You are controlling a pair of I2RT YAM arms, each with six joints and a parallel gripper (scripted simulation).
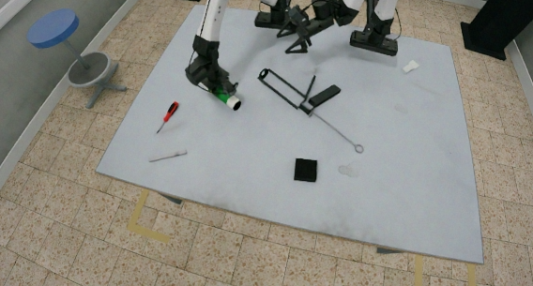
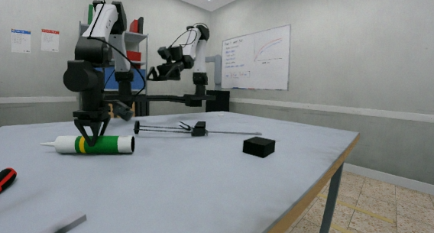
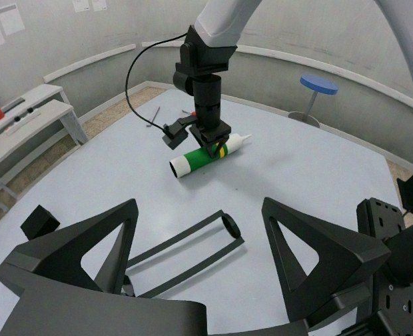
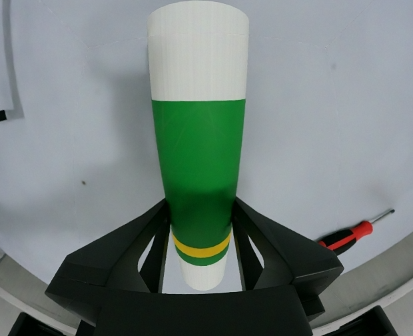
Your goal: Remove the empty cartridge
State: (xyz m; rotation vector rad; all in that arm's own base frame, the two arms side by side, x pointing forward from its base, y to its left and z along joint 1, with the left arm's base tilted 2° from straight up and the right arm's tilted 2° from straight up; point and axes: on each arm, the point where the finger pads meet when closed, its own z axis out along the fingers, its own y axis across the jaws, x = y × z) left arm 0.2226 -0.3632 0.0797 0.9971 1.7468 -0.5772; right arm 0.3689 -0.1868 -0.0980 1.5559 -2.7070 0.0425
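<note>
Now: the white cartridge 1 cm behind my right hand, 2 cm to the right of it and 1 cm below it. Also, from my right hand: black sealant gun (7 cm behind, 40 cm to the left, 2 cm below); thin grey tool (33 cm ahead, 8 cm to the right, 3 cm below); red screwdriver (18 cm ahead, 17 cm to the right, 2 cm below).
</note>
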